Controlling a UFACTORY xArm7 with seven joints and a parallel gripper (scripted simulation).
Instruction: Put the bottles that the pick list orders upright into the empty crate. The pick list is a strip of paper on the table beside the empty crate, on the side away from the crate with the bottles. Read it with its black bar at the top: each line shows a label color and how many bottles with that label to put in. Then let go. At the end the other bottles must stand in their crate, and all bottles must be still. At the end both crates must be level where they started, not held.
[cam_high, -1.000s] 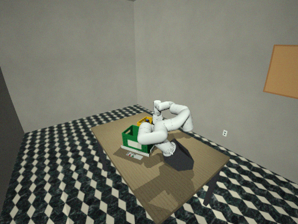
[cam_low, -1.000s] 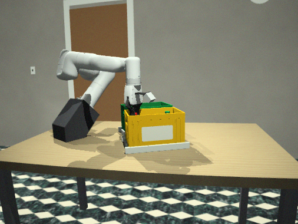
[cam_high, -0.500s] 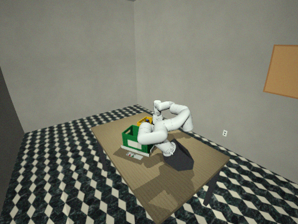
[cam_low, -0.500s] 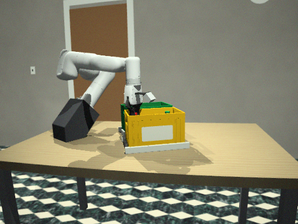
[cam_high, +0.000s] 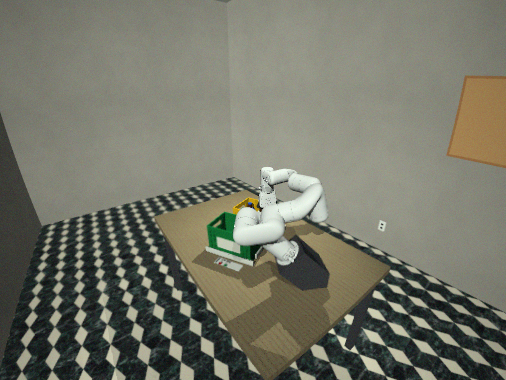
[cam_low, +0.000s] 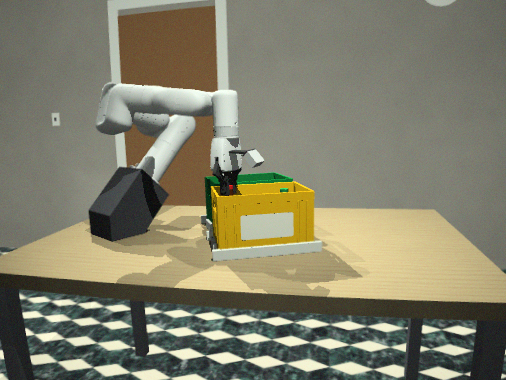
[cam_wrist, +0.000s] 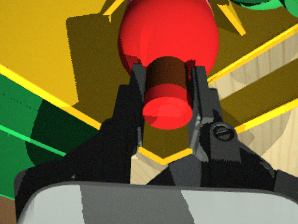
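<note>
The red bottle lies 70 mm below my hand. Round my hand: green-capped bottle 50 mm ahead, 70 mm to the right, 90 mm below; then yellow crate 100 mm ahead, 20 mm to the left, 90 mm below; then white-topped bottle 120 mm ahead, 10 mm to the right, 90 mm below.
</note>
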